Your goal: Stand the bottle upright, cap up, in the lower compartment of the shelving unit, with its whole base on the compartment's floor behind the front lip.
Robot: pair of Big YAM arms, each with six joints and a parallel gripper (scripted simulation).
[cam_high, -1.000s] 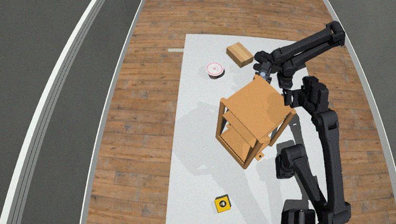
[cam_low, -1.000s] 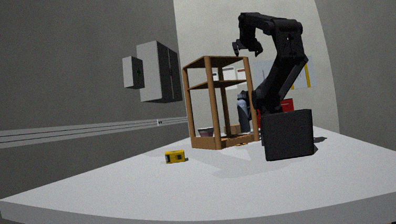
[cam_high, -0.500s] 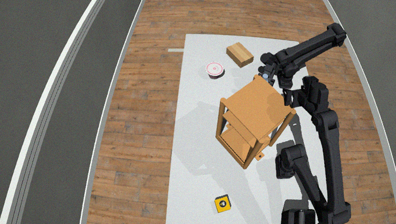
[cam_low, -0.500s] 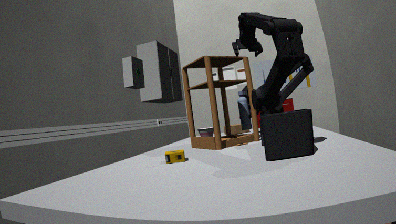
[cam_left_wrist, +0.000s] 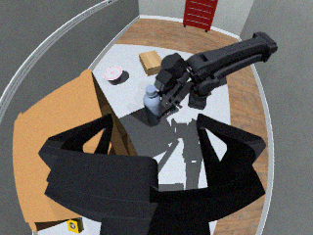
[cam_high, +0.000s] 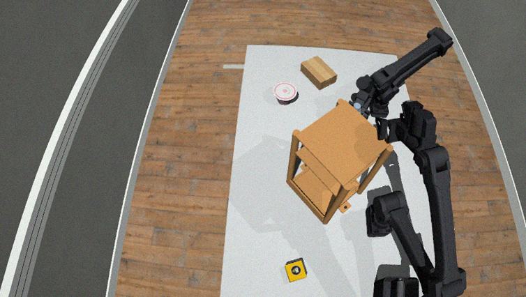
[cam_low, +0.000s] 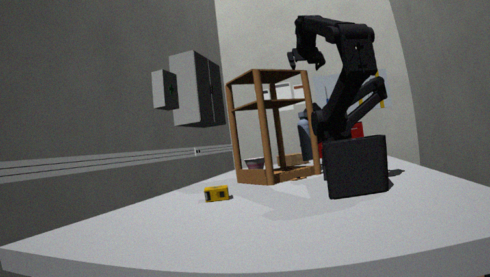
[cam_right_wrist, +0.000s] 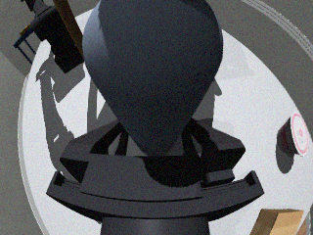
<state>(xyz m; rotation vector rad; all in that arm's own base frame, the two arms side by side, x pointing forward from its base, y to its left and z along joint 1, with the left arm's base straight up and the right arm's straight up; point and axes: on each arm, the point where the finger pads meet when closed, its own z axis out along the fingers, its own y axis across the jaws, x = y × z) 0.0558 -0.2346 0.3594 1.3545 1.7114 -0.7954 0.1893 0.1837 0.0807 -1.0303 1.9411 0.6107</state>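
The wooden shelving unit lies 250 mm to the left of my right hand, 90 mm above it and 70 mm ahead of it. Round my right hand: yellow box-shaped object 620 mm to the left, 140 mm ahead, 90 mm below; then wooden block 360 mm to the right, 160 mm ahead, 80 mm below; then white-and-pink lidded bowl 310 mm ahead, 160 mm to the right, 60 mm below.
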